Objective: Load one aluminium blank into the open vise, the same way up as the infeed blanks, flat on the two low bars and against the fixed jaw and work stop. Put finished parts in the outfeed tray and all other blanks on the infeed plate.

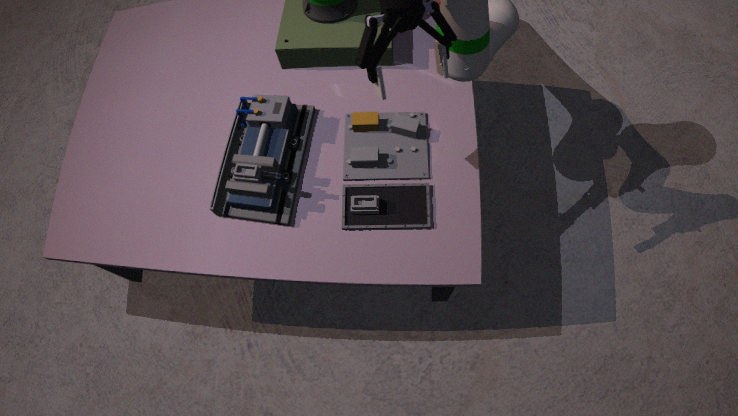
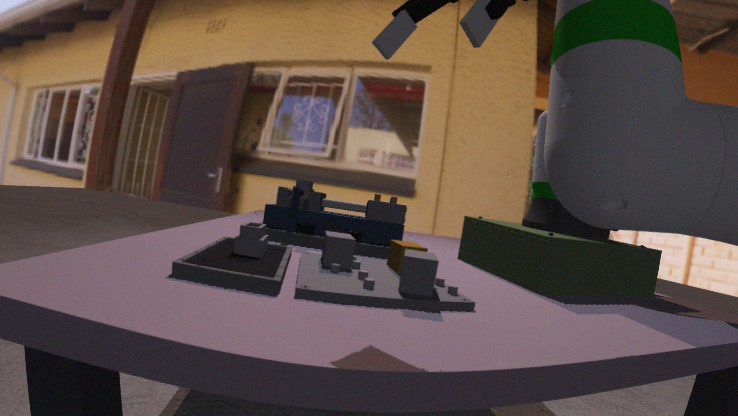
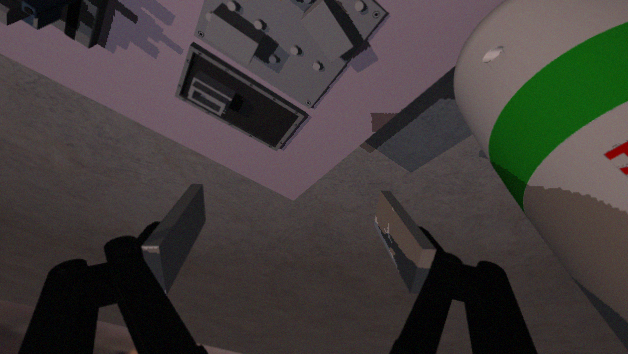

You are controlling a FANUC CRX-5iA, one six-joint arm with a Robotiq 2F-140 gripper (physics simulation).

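Pixels of known places: gripper, fingertip midpoint: (image 1: 412, 84) (image 2: 419, 43) (image 3: 293, 205); arm's base at its link origin: (image 1: 330, 4) (image 2: 555, 231).
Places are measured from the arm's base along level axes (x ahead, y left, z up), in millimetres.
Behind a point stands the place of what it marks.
My gripper (image 1: 412, 77) {x 362, y 255, z 174 mm} (image 2: 436, 36) {x 362, y 255, z 174 mm} (image 3: 293, 205) {x 362, y 255, z 174 mm} is open and empty, high above the table. The vise (image 1: 281, 142) {x 415, y -35, z -31 mm} (image 2: 335, 219) {x 436, y -25, z -39 mm} holds a pocketed part (image 1: 246, 171) {x 509, y -86, z 10 mm} between its jaws; the vise's bars are hidden. A pocketed part (image 1: 364, 203) {x 525, y 170, z -64 mm} (image 2: 250, 243) {x 518, y 200, z -70 mm} (image 3: 207, 95) {x 515, y 167, z -50 mm} lies in one end of the outfeed tray (image 1: 429, 206) {x 509, y 309, z -79 mm} (image 2: 227, 281) {x 502, y 309, z -87 mm} (image 3: 294, 131) {x 495, y 308, z -79 mm}. On the infeed plate (image 1: 408, 167) {x 423, y 252, z -83 mm} (image 2: 310, 286) {x 431, y 287, z -83 mm} (image 3: 300, 80) {x 414, y 257, z -83 mm}, a grey blank (image 1: 364, 156) {x 423, y 156, z -47 mm} (image 2: 339, 250) {x 413, y 184, z -62 mm} (image 3: 227, 40) {x 420, y 151, z -47 mm} stands square near the tray, and another grey blank (image 1: 405, 126) {x 338, y 236, z -47 mm} (image 2: 419, 273) {x 332, y 264, z -62 mm} (image 3: 330, 30) {x 323, y 234, z -47 mm} is turned askew.
An orange block (image 1: 365, 121) {x 336, y 144, z -47 mm} (image 2: 397, 256) {x 341, y 161, z -63 mm} sits at a plate corner beside the skewed blank. Small pegs stand on the plate. A green base box (image 1: 335, 56) {x 154, y 39, z -44 mm} (image 2: 558, 268) {x 109, y 178, z -53 mm} is at the table's back. The arm's thick link (image 2: 609, 129) {x 238, y 394, z 72 mm} (image 3: 500, 90) {x 222, y 297, z 130 mm} is beside the gripper.
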